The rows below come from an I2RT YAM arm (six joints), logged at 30 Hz.
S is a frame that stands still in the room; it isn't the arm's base.
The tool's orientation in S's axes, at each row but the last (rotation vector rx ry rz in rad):
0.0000 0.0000 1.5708
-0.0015 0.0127 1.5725
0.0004 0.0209 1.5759
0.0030 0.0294 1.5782
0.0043 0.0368 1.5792
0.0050 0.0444 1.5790
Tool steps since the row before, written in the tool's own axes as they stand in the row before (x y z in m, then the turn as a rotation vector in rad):
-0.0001 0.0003 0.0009 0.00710 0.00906 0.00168
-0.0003 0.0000 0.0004 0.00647 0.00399 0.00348
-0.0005 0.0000 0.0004 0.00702 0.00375 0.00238
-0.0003 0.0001 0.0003 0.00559 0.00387 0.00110
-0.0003 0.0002 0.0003 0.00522 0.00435 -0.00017
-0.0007 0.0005 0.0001 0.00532 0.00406 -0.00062
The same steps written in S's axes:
-0.0003 -0.0001 0.0009 -0.00906 0.00710 0.00168
0.0000 -0.0003 0.0004 -0.00398 0.00649 0.00345
0.0000 -0.0005 0.0004 -0.00375 0.00703 0.00234
-0.0001 -0.0003 0.0003 -0.00389 0.00558 0.00109
-0.0002 -0.0003 0.0003 -0.00440 0.00518 -0.00016
-0.0005 -0.0007 0.0001 -0.00412 0.00527 -0.00062

